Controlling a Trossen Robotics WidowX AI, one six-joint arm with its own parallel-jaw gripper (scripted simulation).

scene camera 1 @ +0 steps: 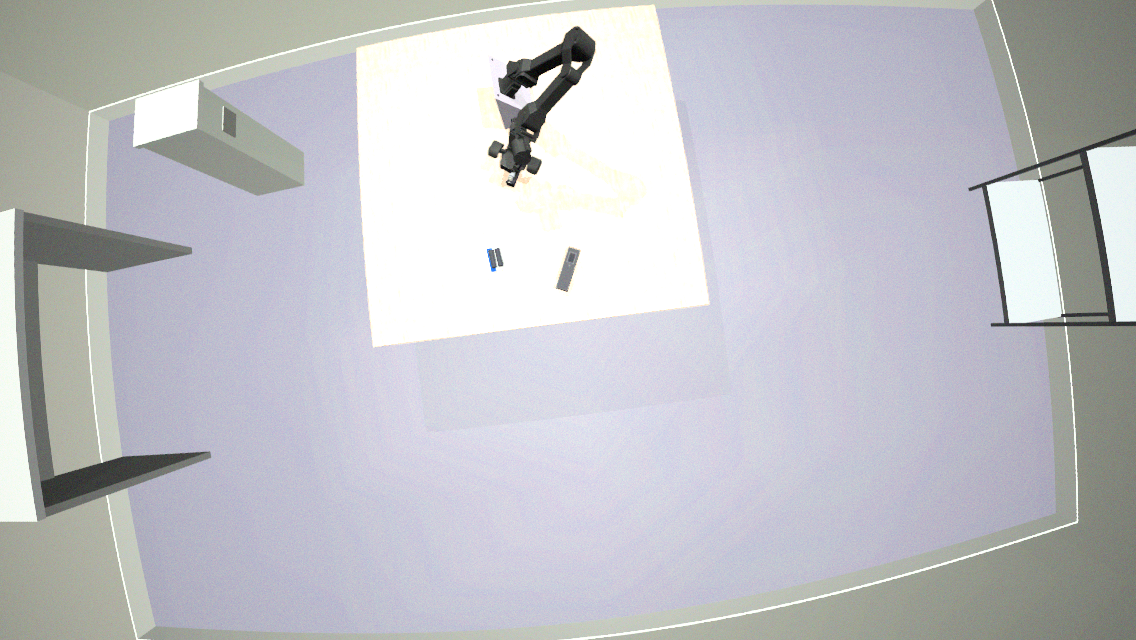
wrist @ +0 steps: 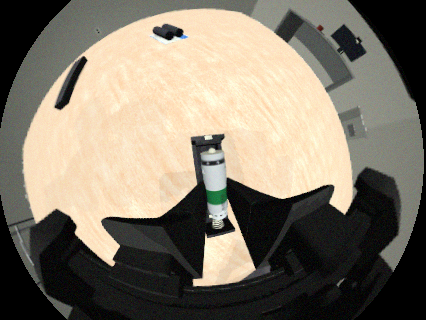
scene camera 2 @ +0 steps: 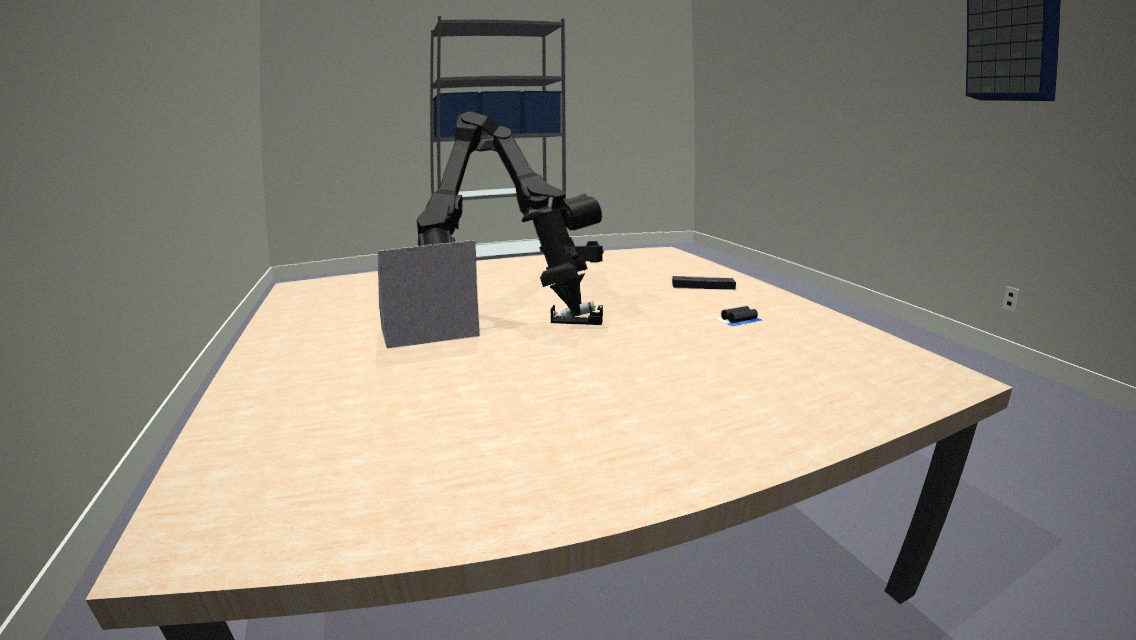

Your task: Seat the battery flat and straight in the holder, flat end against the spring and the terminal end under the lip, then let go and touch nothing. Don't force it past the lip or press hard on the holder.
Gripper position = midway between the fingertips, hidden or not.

The gripper shows in scene camera 1 (513, 173), in the wrist view (215, 183) and in scene camera 2 (578, 313).
